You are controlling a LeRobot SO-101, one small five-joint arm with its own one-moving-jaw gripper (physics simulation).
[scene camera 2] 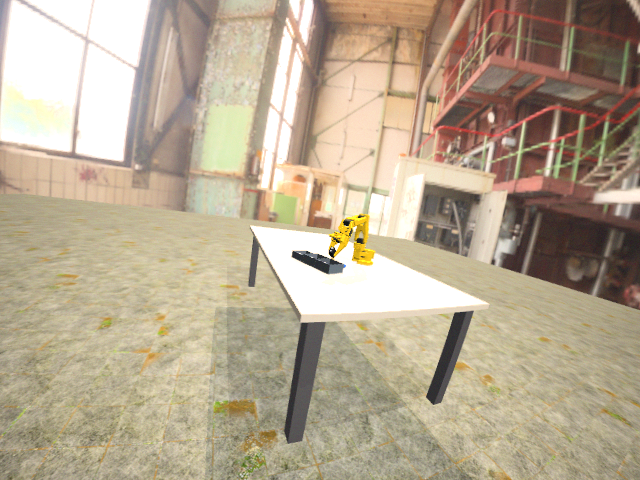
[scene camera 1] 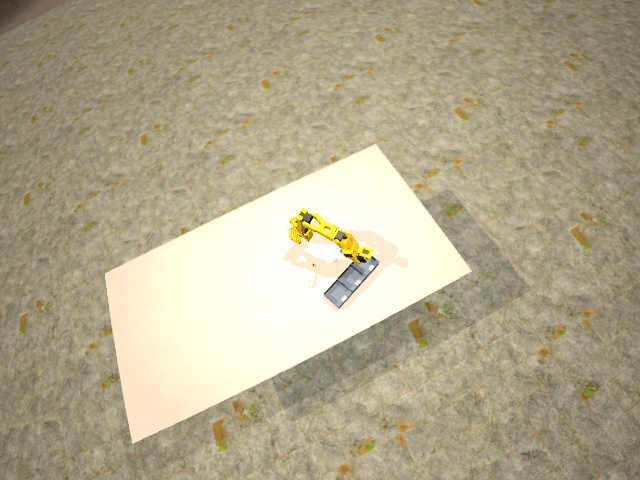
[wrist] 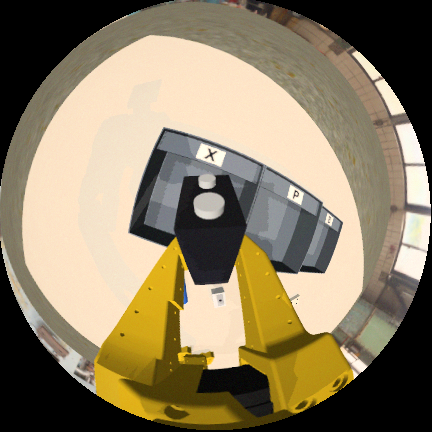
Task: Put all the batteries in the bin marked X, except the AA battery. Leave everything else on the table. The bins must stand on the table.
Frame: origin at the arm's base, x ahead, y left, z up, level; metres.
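Seen in the pictures: hand, tool point: point(scene camera 2: 334, 255) point(scene camera 1: 360, 258) point(wrist: 191, 237); arm's base, link origin: point(scene camera 2: 358, 262) point(scene camera 1: 303, 236) point(wrist: 193, 352).
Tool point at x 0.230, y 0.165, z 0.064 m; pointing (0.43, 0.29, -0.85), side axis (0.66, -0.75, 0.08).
Observation:
Pixels of each thing's top centre, then the offset from my tool point to it. "spot": a spot on its surface instead. Level surfaces: height alone.
- black block battery, top centre: point(wrist: 219, 265) dx +0.008, dy -0.003, dz +0.037 m
- bin marked X, surface spot: point(wrist: 172, 143) spot: dx +0.037, dy +0.051, dz -0.029 m
- table, surface height: dz -0.064 m
- blue battery, top centre: point(wrist: 178, 288) point(scene camera 1: 345, 252) dx -0.069, dy -0.033, dz -0.050 m
- bin marked P, surface spot: point(wrist: 280, 182) spot: dx +0.074, dy -0.035, dz -0.029 m
- third bin, surface spot: point(wrist: 336, 223) spot: dx +0.120, dy -0.159, dz -0.036 m
- small white-and-grey piece, top centre: point(wrist: 219, 300) dx -0.058, dy -0.083, dz -0.053 m
- domino, top centre: point(wrist: 288, 306) dx -0.025, dy -0.219, dz -0.057 m
- tiny dark piece, top centre: point(scene camera 1: 313, 264) dx -0.084, dy -0.180, dz -0.055 m
My gripper point(scene camera 1: 361, 260) point(scene camera 2: 332, 254) point(wrist: 211, 255) is shut on a black block battery point(wrist: 211, 231) with two pale round terminals, terminals pointing away from the jaws. In the wrist view it overlaps the near right part of the bin marked X point(wrist: 172, 143), the end bin of a joined row; its height over the bin is hard to tell. The row of bins point(scene camera 1: 337, 297) point(scene camera 2: 317, 262) stands on the table point(scene camera 1: 206, 310) point(scene camera 2: 392, 289). A blue battery point(scene camera 1: 341, 251) point(scene camera 2: 343, 266) point(wrist: 185, 294) lies beside the row, mostly hidden by a jaw in the wrist view; its type cannot be read.
The bin marked P point(wrist: 280, 182) adjoins X, and the third bin point(wrist: 336, 223) is at the far end. A small white-and-grey piece point(wrist: 218, 298) lies between the arm and the bins. A domino point(wrist: 295, 300) shows past the right jaw. A tiny dark piece point(scene camera 1: 313, 264) lies left of the bins.

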